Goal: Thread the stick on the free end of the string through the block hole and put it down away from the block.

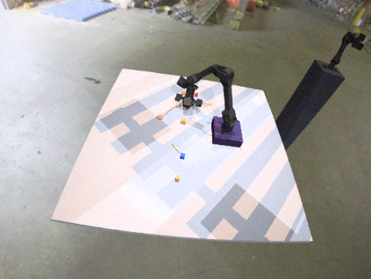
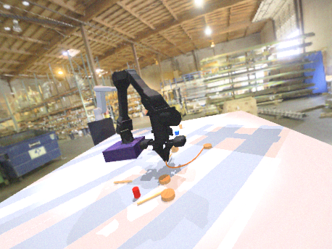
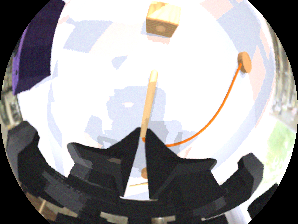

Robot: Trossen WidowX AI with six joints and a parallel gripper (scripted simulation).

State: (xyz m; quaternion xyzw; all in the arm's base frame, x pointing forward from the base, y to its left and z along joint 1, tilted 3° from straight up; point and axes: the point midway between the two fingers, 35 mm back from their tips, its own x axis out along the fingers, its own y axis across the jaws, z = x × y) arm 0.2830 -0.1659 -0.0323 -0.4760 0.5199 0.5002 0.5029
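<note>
My gripper tip is now 130 mm to the right of the wooden block. The rest, counted from my gripper tip: red peg (190 mm to the right, 40 mm behind); then blue cube (410 mm to the left, 50 mm behind); then round wooden button (160 mm ahead, 140 mm to the left, 10 mm below).
</note>
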